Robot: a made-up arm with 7 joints. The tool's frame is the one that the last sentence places.
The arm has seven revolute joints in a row. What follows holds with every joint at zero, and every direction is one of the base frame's.
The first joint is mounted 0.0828 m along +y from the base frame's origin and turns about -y.
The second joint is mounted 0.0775 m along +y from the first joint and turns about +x.
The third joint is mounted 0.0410 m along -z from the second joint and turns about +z.
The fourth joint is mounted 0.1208 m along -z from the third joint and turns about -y.
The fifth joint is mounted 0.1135 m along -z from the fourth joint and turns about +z.
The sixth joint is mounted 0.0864 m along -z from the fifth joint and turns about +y.
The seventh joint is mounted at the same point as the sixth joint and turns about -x.
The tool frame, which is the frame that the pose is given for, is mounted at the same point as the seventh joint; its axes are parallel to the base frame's.
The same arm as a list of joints. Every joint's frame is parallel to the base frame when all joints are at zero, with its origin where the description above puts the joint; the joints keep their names.
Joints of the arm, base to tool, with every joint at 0 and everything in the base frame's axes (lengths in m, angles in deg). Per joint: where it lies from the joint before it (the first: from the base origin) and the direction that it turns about. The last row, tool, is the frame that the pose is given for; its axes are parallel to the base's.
joint 1: offset 0 0.0828 0 axis -y
joint 2: offset 0 0.0775 0 axis +x
joint 3: offset 0 0 -0.041 axis +z
joint 4: offset 0 0 -0.1208 axis -y
joint 5: offset 0 0 -0.1135 axis +z
joint 6: offset 0 0 -0.0864 axis +y
joint 7: offset 0 0 0 axis -x
tool: offset 0 0 0

